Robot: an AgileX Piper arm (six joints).
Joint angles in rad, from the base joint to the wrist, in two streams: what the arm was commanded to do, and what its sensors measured. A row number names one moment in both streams.
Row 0, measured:
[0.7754 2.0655 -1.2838 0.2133 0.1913 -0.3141]
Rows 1 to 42, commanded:
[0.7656 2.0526 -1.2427 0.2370 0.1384 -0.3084]
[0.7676 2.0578 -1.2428 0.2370 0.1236 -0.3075]
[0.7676 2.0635 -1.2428 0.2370 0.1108 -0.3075]
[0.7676 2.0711 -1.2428 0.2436 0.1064 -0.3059]
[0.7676 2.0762 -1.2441 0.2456 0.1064 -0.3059]
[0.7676 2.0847 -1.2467 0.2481 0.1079 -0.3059]
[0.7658 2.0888 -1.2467 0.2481 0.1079 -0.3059]
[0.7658 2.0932 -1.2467 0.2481 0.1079 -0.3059]
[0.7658 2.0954 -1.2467 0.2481 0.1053 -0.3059]
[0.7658 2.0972 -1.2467 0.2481 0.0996 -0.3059]
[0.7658 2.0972 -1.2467 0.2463 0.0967 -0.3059]
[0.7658 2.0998 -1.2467 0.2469 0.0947 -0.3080]
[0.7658 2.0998 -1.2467 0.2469 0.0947 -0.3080]
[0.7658 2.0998 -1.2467 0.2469 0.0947 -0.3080]
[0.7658 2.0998 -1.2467 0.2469 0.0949 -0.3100]
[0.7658 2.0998 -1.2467 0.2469 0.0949 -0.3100]
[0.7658 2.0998 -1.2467 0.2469 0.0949 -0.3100]
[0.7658 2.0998 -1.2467 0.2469 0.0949 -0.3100]
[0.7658 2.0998 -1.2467 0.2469 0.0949 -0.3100]
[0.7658 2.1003 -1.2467 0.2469 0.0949 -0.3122]
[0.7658 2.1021 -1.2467 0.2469 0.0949 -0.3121]
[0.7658 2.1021 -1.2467 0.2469 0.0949 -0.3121]
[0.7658 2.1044 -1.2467 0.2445 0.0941 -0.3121]
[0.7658 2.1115 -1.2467 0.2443 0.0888 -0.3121]
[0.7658 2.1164 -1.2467 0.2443 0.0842 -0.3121]
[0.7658 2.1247 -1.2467 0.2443 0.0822 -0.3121]
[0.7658 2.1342 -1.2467 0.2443 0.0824 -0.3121]
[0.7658 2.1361 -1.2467 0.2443 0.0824 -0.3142]
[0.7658 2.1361 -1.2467 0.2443 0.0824 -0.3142]
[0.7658 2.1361 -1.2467 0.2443 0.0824 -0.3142]
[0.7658 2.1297 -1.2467 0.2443 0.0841 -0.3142]
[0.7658 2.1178 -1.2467 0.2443 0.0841 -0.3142]
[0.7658 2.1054 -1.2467 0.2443 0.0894 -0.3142]
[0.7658 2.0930 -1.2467 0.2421 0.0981 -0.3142]
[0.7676 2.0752 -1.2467 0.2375 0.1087 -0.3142]
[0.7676 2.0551 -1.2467 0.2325 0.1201 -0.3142]
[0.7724 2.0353 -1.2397 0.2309 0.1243 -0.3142]
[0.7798 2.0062 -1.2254 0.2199 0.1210 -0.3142]
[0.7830 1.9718 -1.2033 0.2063 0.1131 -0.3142]
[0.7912 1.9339 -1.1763 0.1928 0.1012 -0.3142]
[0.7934 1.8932 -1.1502 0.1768 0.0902 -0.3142]
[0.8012 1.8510 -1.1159 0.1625 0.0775 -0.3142]
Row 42, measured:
[0.7790 1.9900 -1.2044 0.2166 0.1078 -0.3098]
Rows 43 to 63, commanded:
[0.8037 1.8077 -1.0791 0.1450 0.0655 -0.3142]
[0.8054 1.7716 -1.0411 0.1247 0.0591 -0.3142]
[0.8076 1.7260 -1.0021 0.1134 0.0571 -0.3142]
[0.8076 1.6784 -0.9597 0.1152 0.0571 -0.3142]
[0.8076 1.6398 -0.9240 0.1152 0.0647 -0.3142]
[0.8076 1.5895 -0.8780 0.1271 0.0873 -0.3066]
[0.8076 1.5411 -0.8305 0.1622 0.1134 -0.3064]
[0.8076 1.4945 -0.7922 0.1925 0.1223 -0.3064]
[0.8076 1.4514 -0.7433 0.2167 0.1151 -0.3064]
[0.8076 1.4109 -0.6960 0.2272 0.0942 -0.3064]
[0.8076 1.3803 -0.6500 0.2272 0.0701 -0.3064]
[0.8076 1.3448 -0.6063 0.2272 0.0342 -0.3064]
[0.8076 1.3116 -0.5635 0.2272 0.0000 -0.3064]
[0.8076 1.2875 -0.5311 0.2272 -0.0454 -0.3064]
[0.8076 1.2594 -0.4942 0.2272 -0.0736 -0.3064]
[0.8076 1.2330 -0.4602 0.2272 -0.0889 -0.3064]
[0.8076 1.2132 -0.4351 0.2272 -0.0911 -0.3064]
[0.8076 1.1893 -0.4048 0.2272 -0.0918 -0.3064]
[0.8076 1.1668 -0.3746 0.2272 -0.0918 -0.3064]
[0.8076 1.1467 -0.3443 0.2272 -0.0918 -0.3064]
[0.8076 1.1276 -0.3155 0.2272 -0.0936 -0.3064]
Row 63, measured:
[0.8064 1.1965 -0.4174 0.2246 -0.0654 -0.3096]
